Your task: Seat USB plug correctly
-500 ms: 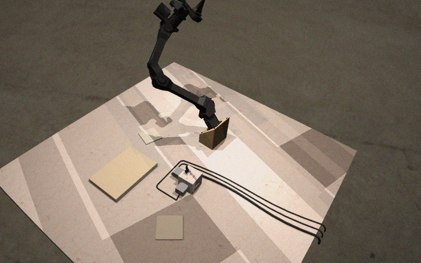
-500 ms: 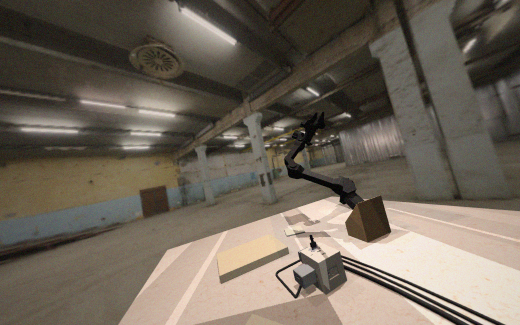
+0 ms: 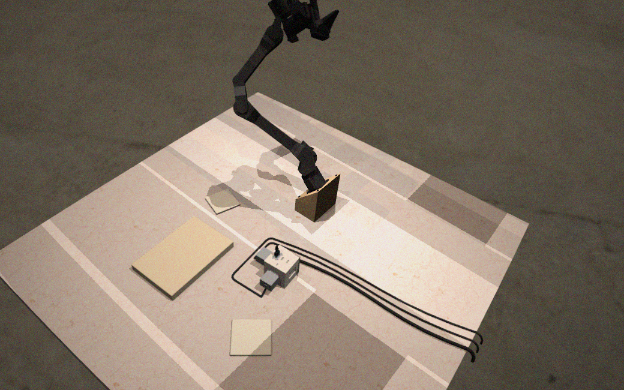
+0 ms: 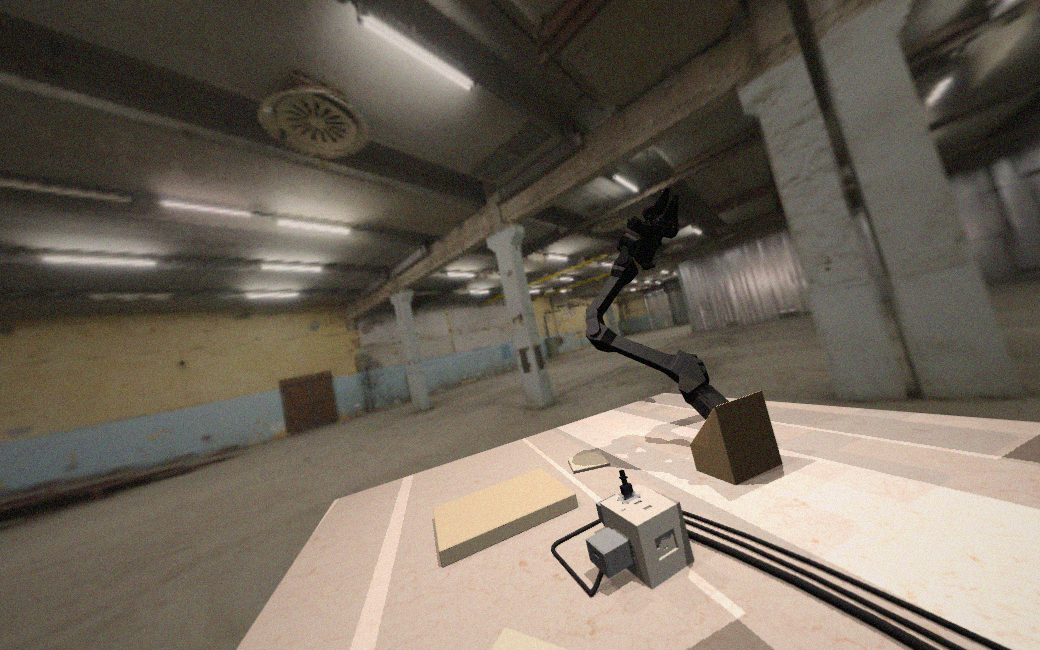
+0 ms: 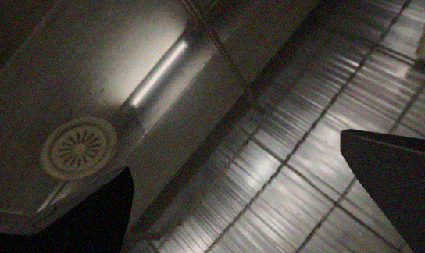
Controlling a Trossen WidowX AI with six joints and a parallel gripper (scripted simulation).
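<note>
Right now the black usb plug is 57 cm below my gripper tip, 50 cm ahead of it and 13 cm to the left of it. From my gripper tip the other things lie so: usb socket 59 cm below, 50 cm ahead, 13 cm to the left; tan board 64 cm below, 61 cm ahead, 13 cm to the right.
</note>
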